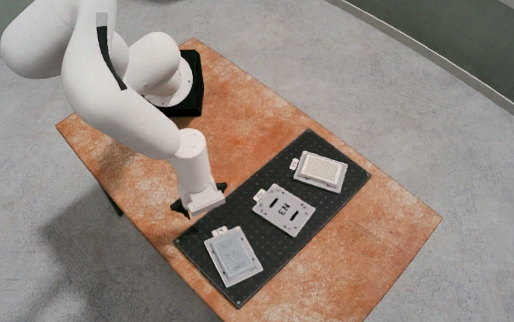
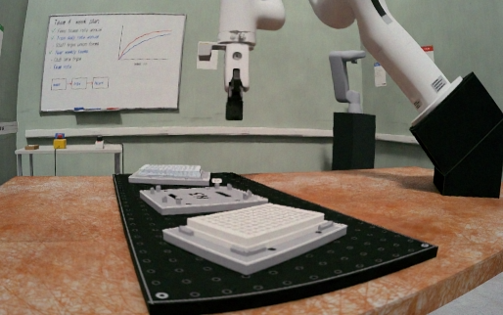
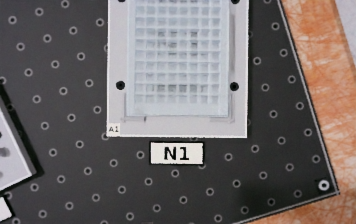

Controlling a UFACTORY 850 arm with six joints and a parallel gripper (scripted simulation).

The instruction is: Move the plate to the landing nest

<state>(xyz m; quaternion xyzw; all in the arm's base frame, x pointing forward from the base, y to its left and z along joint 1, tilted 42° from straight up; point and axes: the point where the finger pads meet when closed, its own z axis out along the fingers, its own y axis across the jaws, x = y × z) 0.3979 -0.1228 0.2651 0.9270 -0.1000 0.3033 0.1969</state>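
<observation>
Right now the plate is 140 mm ahead of my hand, 410 mm to the left of it and 110 mm below it. From my hand the other things lie so: plate C15: 130 mm ahead, 20 mm to the right, 110 mm below; nest N2: 140 mm ahead, 410 mm to the left, 130 mm below.
</observation>
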